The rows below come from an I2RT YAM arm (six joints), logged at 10 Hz.
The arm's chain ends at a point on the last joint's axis. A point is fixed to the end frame.
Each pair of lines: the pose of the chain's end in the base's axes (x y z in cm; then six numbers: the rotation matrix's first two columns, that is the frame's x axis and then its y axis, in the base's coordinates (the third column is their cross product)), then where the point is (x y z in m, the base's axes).
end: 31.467 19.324 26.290 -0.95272 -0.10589 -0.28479 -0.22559 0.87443 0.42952
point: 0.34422 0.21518 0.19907
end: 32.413 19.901 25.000 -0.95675 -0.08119 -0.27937 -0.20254 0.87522 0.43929
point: 0.35376 0.22087 0.18618
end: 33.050 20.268 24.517 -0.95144 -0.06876 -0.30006 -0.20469 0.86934 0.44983
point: 0.36160 0.22537 0.18235
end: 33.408 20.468 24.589 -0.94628 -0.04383 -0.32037 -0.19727 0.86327 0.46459
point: 0.36687 0.22811 0.18421
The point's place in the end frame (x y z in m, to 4 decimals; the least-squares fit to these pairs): -0.0123 -0.0149 0.0711
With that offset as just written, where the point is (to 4 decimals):
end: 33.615 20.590 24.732 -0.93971 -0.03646 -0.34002 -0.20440 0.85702 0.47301
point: 0.3702 0.2301 0.1867
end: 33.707 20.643 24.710 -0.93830 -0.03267 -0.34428 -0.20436 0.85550 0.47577
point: 0.3715 0.2308 0.1867
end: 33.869 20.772 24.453 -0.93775 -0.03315 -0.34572 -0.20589 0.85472 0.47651
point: 0.3732 0.2322 0.1842
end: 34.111 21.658 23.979 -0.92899 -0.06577 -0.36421 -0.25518 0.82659 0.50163
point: 0.3754 0.2448 0.1810
